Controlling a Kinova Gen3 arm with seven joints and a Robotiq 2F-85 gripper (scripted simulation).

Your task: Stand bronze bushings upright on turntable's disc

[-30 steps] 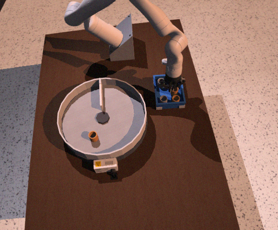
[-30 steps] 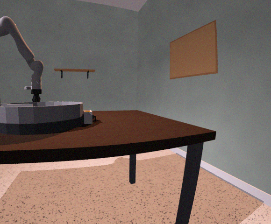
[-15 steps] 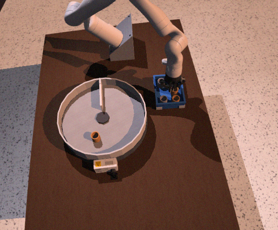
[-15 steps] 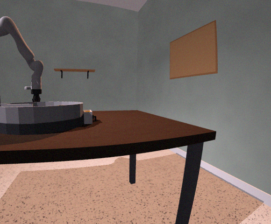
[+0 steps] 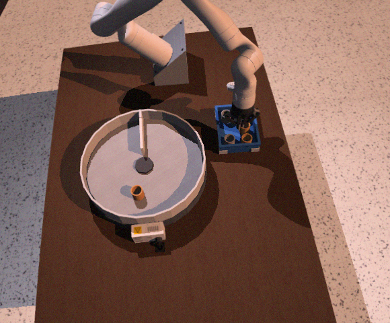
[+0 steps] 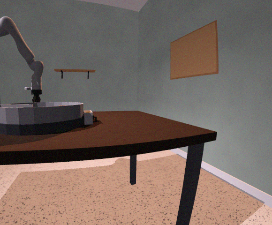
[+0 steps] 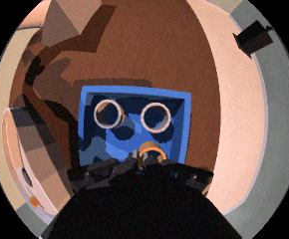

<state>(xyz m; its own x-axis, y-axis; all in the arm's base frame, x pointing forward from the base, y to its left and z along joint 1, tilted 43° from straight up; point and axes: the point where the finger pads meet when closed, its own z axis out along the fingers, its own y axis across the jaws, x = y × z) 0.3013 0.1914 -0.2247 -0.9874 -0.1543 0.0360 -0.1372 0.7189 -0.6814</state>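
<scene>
The blue crate lies 20 mm below my hand and 10 mm to the right of it. From my hand the other things lie so: turntable: 330 mm to the right, 200 mm ahead, 10 mm above; then grey turntable disc: 340 mm to the right, 180 mm ahead, 10 mm above.
</scene>
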